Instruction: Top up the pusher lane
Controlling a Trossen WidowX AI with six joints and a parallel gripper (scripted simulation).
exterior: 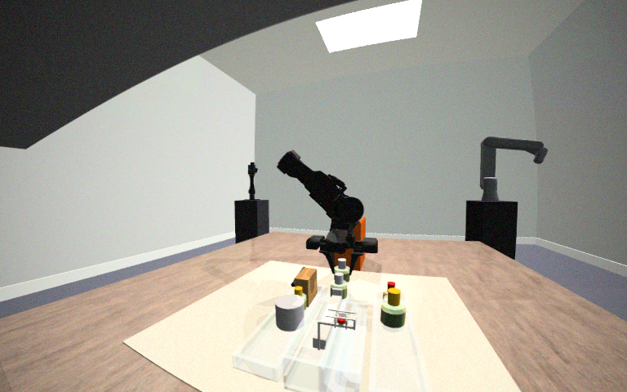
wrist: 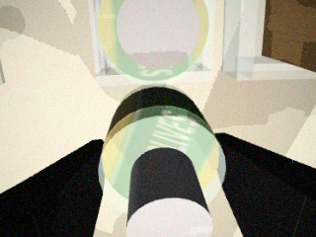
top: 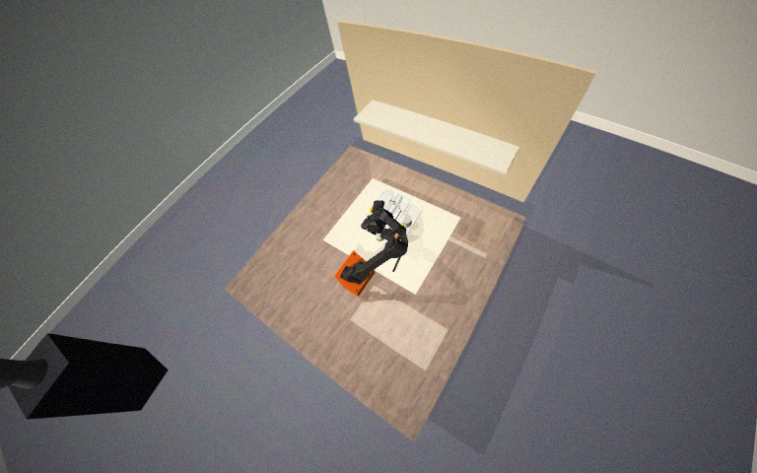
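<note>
The brown box is 6 cm ahead of my gripper tip, 8 cm to the right of it and 1 cm below it. Also, from my gripper tip: grey cylinder: 17 cm ahead, 9 cm to the right, 2 cm below.
</note>
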